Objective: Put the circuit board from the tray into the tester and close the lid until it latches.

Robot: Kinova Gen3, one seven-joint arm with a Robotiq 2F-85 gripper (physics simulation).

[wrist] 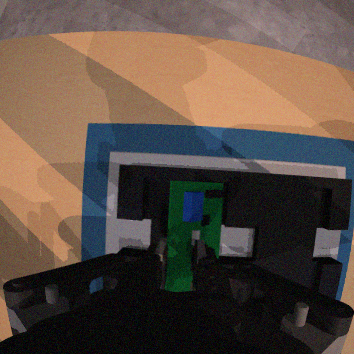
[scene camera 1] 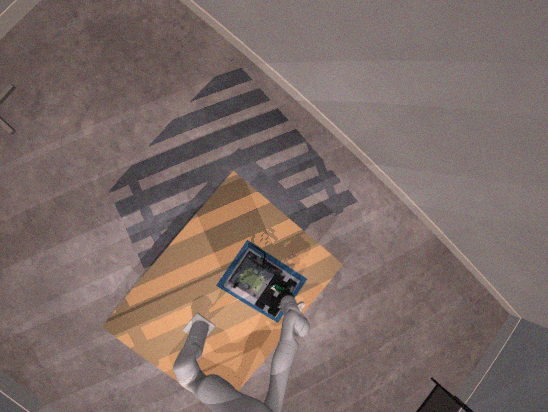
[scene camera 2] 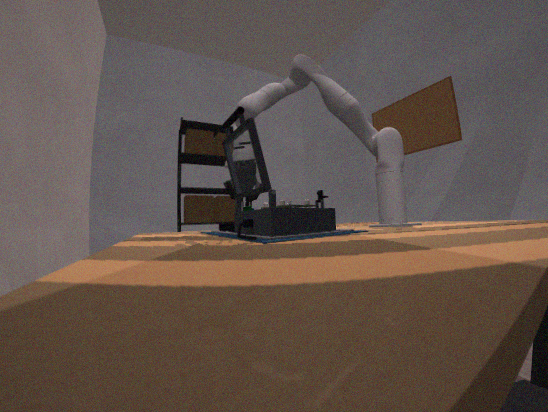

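Where they show: gripper, between the fingertips: [wrist: 181, 251] [scene camera 1: 282, 289]; arm's base, origin of its link: [scene camera 1: 200, 328] [scene camera 2: 393, 223].
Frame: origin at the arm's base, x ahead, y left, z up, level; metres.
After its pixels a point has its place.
The green circuit board [scene camera 1: 276, 288] @(x 0.407, y -0.236, z 0.047 m) [scene camera 2: 247, 207] @(x 0.428, y -0.232, z 0.067 m) [wrist: 175, 230] @(x 0.421, y -0.288, z 0.065 m) shows narrowed in the wrist view, tilted steeply sideways, with its blue part upward in that view. My gripper [wrist: 181, 251] @(x 0.418, y -0.268, z 0.049 m) is nearly shut, with the board between its fingertips; the right finger hides part of it. The board's lower end shows between the fingers. It hangs low over the black tray [scene camera 1: 268, 303] @(x 0.303, y -0.253, z 0.010 m) [wrist: 285, 200] @(x 0.323, y -0.303, z 0.010 m); any contact with the tray is hidden. The dark grey tester [scene camera 2: 300, 222] @(x 0.430, y -0.008, z 0.022 m) stands beside the tray. Its framed lid [scene camera 2: 258, 154] @(x 0.518, y -0.026, z 0.158 m) stands raised in scene camera 2.
The tray and tester stand on a blue mat [scene camera 1: 233, 264] @(x 0.393, y 0.023, z -0.006 m) [wrist: 150, 135] @(x 0.453, y -0.366, z -0.006 m) on the wooden table [scene camera 1: 175, 265] @(x 0.234, y 0.285, z -0.008 m) [scene camera 2: 250, 325] @(x 0.701, y 0.247, z -0.008 m) [wrist: 150, 85] @(x 0.455, y -0.421, z -0.008 m). A small latch post [scene camera 2: 321, 197] @(x 0.337, y -0.028, z 0.080 m) rises at the tester's far end. A dark shelf rack [scene camera 2: 180, 175] stands behind the table. The arm base plate is at the table's side.
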